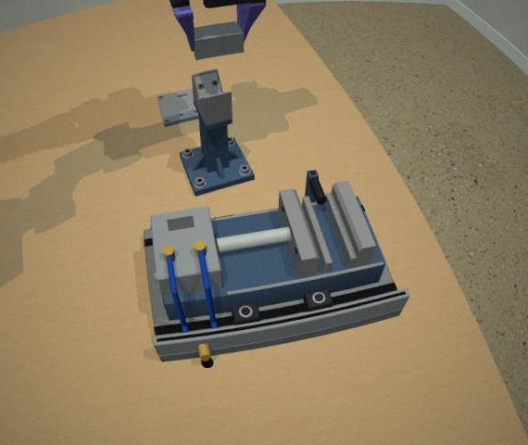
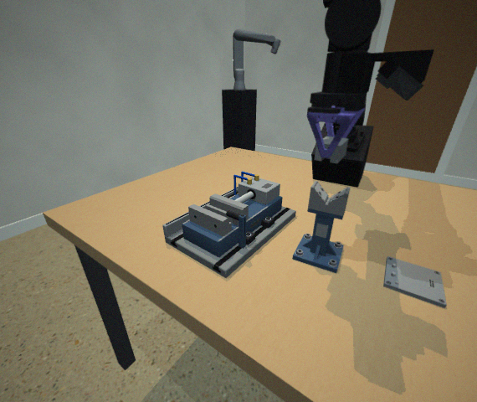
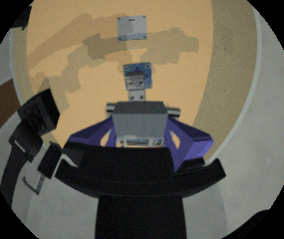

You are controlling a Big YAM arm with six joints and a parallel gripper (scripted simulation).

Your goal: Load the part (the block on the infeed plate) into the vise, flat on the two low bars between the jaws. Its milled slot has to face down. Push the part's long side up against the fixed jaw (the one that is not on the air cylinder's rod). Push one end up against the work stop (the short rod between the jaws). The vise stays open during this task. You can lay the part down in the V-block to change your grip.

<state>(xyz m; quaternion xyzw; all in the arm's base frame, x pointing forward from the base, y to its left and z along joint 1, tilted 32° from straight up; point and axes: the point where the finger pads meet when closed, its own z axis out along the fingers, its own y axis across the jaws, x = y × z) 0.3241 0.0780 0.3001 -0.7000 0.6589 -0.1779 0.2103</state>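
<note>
My hand is 190 mm to the left of the moving jaw, 160 mm above it and 60 mm short of it. Round my hand: grey part: 10 mm below; then v-block stand: 180 mm below, 10 mm to the left, 10 mm behind; then black work stop: 150 mm to the right, 150 mm below, 90 mm ahead.
</note>
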